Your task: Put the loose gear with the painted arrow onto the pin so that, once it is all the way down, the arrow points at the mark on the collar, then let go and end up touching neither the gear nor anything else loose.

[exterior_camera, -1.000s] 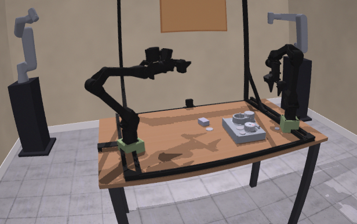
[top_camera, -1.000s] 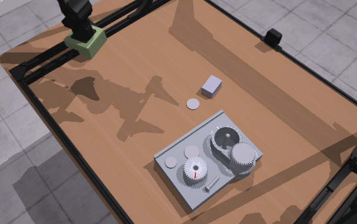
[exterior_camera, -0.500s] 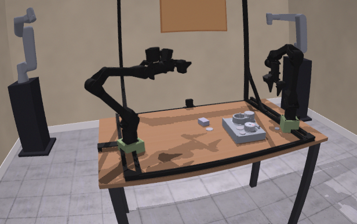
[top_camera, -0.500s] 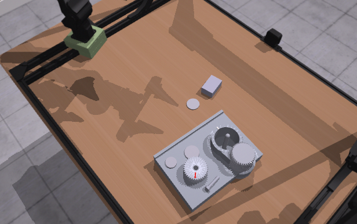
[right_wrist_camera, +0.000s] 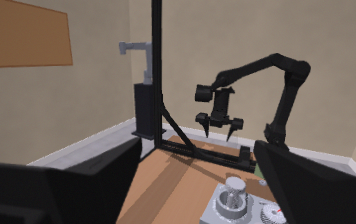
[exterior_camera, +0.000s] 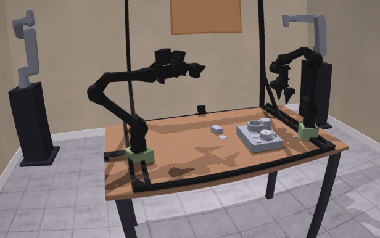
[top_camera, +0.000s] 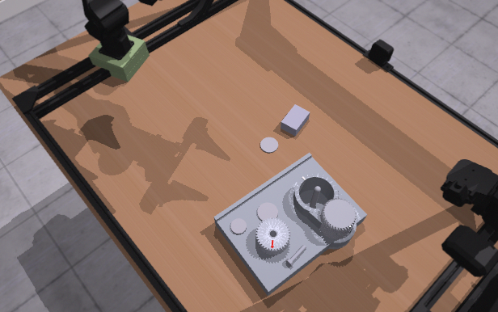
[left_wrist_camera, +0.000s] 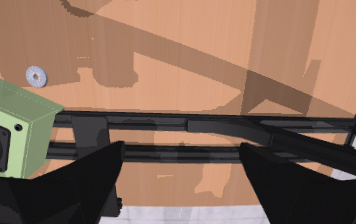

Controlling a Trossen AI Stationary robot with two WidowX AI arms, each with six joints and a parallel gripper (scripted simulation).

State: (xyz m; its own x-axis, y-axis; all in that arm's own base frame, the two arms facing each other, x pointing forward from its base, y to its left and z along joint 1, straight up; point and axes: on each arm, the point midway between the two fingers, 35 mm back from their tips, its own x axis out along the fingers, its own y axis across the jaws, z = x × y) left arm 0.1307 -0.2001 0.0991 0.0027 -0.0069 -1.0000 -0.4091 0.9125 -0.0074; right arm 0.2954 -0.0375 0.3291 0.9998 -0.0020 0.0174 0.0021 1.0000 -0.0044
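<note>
The collar is 12 cm ahead of my left hand, 23 cm to the right of it and 12 cm below it. From my left hand the other things lie so: pin 12 cm ahead, 23 cm to the right, 12 cm below; lavender block 1 cm ahead, 41 cm to the right, 16 cm below.
</note>
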